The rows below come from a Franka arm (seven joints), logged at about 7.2 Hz.
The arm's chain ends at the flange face. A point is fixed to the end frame.
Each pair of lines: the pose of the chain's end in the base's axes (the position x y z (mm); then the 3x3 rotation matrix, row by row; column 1 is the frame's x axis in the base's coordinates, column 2 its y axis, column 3 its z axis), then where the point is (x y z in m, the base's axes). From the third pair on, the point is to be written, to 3 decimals.
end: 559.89, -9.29, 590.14; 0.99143, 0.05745, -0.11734; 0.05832, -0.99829, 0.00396; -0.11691, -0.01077, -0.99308
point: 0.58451 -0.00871 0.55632
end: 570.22, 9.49, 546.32; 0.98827, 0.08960, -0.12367; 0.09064, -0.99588, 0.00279; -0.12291, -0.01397, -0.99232
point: 0.59460 0.01095 0.51235
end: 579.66, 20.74, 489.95; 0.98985, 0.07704, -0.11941; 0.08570, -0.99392, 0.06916; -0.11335, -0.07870, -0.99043
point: 0.604 0.024 0.456
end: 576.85, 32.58, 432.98; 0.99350, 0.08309, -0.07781; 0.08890, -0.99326, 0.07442; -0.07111, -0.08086, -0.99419
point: 0.603 0.036 0.400
